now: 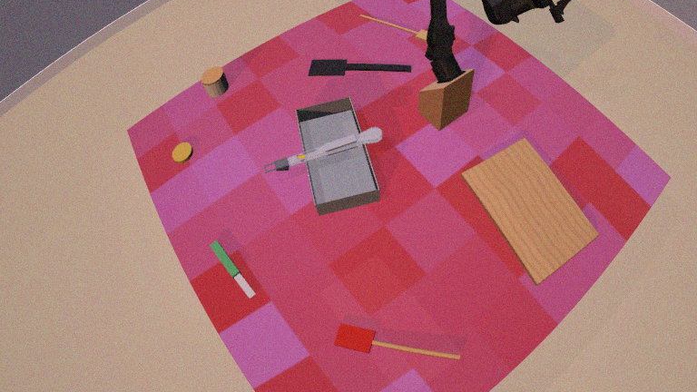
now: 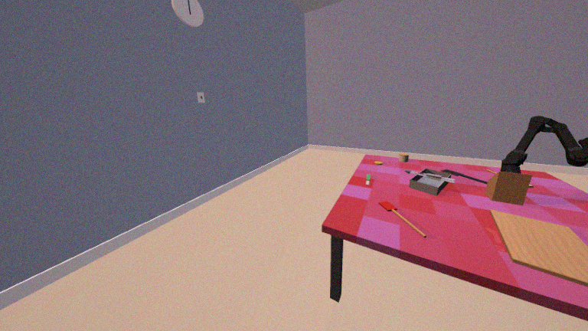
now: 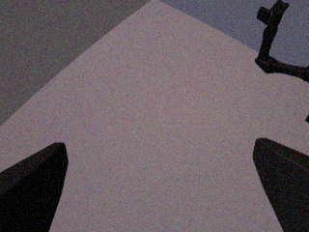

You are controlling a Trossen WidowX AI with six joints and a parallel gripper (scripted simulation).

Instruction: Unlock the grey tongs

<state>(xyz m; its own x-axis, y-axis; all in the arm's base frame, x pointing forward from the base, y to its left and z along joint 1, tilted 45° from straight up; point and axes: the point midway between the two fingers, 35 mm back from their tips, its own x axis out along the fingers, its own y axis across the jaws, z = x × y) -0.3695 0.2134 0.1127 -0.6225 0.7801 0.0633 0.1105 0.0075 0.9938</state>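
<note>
The yellow lock piece lies 810 mm ahead of my gripper tip, 170 mm to the right of it and 330 mm below it. Also, from my gripper tip: wooden board (420 mm ahead, 290 mm to the left, 390 mm below); black spatula (490 mm ahead, 410 mm to the right, 390 mm below); grey roasting tin (730 mm ahead, 160 mm to the right, 370 mm below).
</note>
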